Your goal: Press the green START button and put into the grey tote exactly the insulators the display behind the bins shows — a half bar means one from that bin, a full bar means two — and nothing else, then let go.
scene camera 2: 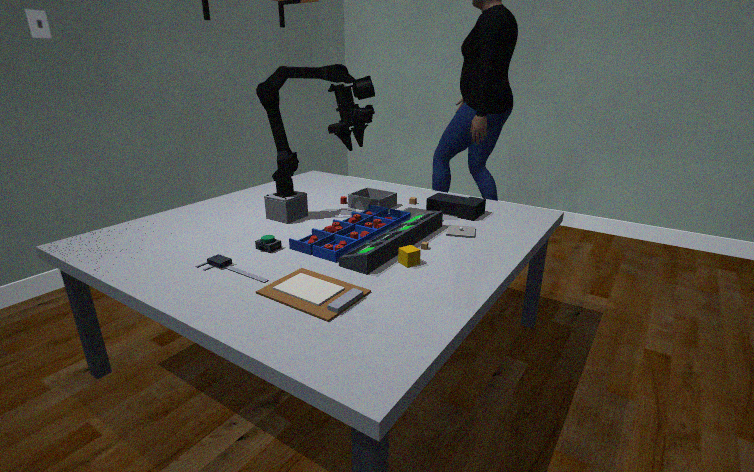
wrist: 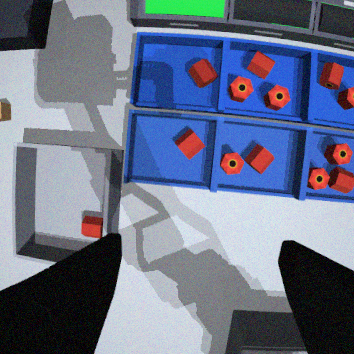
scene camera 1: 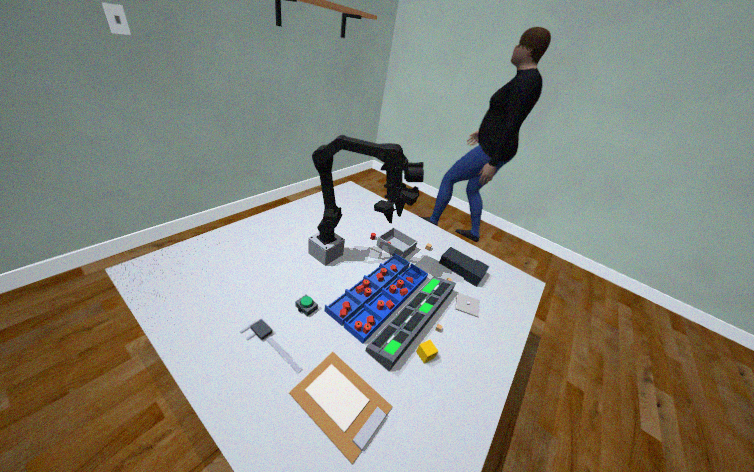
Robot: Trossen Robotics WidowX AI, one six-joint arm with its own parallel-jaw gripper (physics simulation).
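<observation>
My gripper (scene camera 1: 394,217) (scene camera 2: 356,147) (wrist: 201,248) is open and empty, high above the table near the tote and the bins. The grey tote (scene camera 1: 407,250) (scene camera 2: 389,202) (wrist: 25,200) holds a red insulator (wrist: 92,226) in its lower right corner in the wrist view; a fingertip hides part of the tote. The blue bins (scene camera 1: 336,315) (scene camera 2: 303,245) (wrist: 216,155) hold red insulators. In the wrist view, the two leftmost bins each hold one insulator (wrist: 202,73) (wrist: 189,144). The display (scene camera 1: 383,360) (scene camera 2: 356,264) shows several green bars. The START button (scene camera 1: 306,301) (scene camera 2: 268,238) is green.
A red piece (scene camera 1: 373,236) (scene camera 2: 343,199) lies outside the tote. A black box (scene camera 1: 464,266) (scene camera 2: 456,205), yellow cube (scene camera 1: 427,351) (scene camera 2: 408,256), caliper (scene camera 1: 261,328) (scene camera 2: 219,260) and clipboard (scene camera 1: 303,389) (scene camera 2: 267,291) lie around. A person (scene camera 1: 509,111) (scene camera 2: 486,61) stands behind the table.
</observation>
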